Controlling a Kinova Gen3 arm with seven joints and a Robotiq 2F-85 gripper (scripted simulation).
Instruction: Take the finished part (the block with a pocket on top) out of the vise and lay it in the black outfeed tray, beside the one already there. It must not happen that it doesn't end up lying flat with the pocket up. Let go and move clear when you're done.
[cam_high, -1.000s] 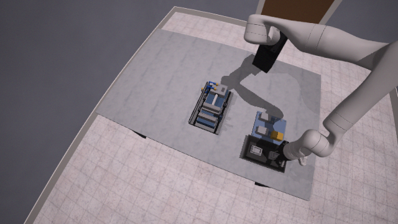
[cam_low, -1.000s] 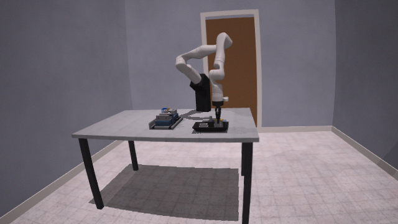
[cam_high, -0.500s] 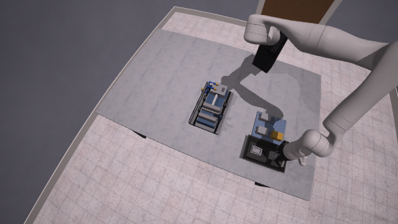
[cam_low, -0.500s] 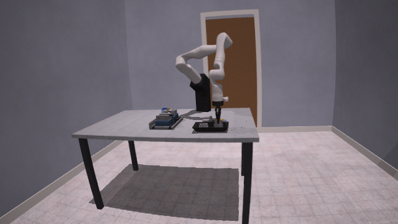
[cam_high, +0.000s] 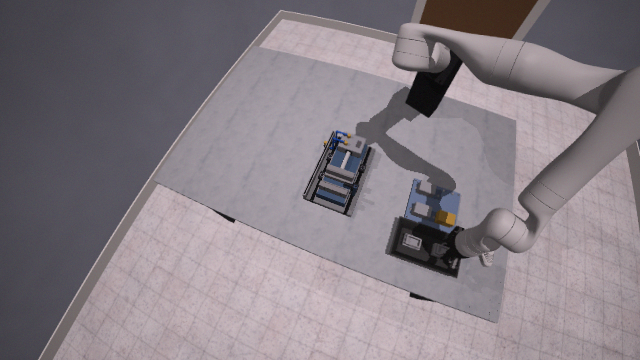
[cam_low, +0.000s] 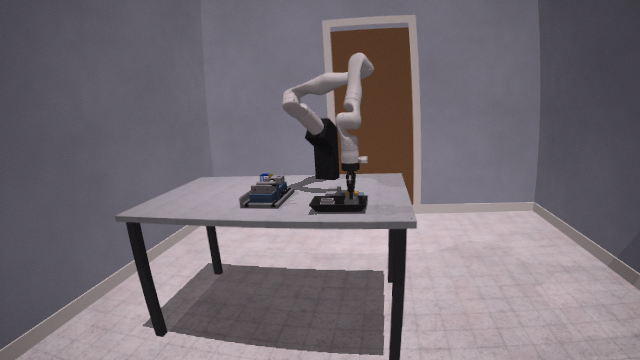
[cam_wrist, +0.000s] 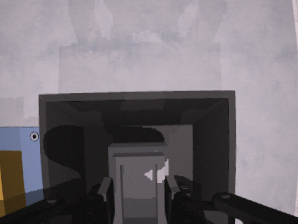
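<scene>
My hand is 120 mm past the yellow block, 20 mm to the left of it and 40 mm above it. Round my hand: blue plate 160 mm behind, 70 mm to the right, 60 mm below.
</scene>
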